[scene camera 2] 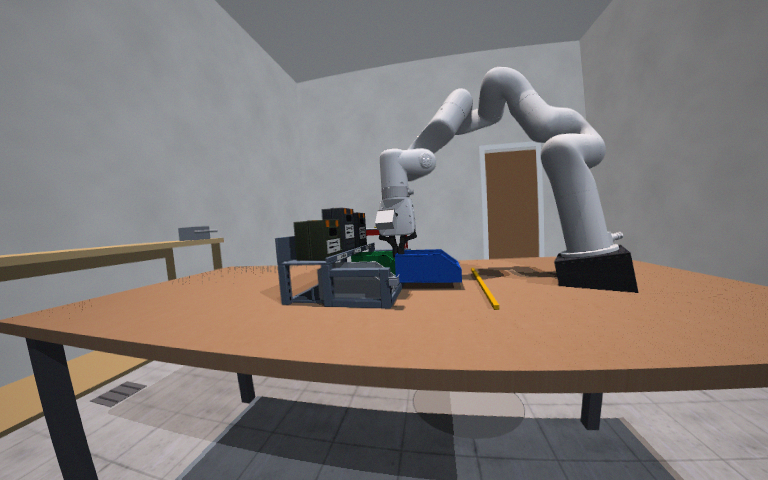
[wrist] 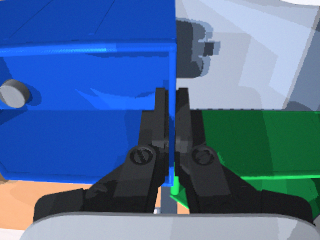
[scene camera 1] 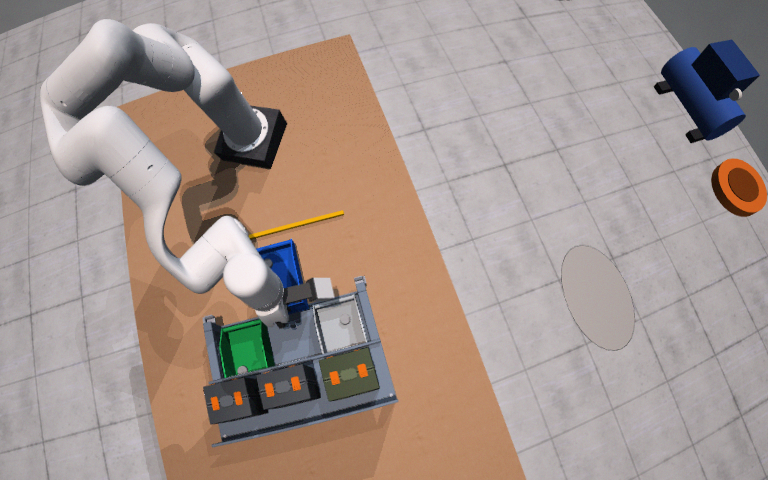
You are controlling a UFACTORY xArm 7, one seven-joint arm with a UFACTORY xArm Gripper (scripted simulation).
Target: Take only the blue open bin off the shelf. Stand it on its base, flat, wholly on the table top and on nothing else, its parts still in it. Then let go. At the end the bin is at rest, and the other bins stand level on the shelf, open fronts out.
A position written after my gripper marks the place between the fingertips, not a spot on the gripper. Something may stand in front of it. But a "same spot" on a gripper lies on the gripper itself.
Labels:
my gripper: scene camera 2; wrist 171, 107; scene camera 1
blue open bin: scene camera 2; wrist 89, 76; scene camera 1
same spot on my gripper: [scene camera 1: 315, 289] = [scene camera 2: 384, 210]
same spot on blue open bin: [scene camera 2: 416, 266] = [scene camera 1: 300, 280]

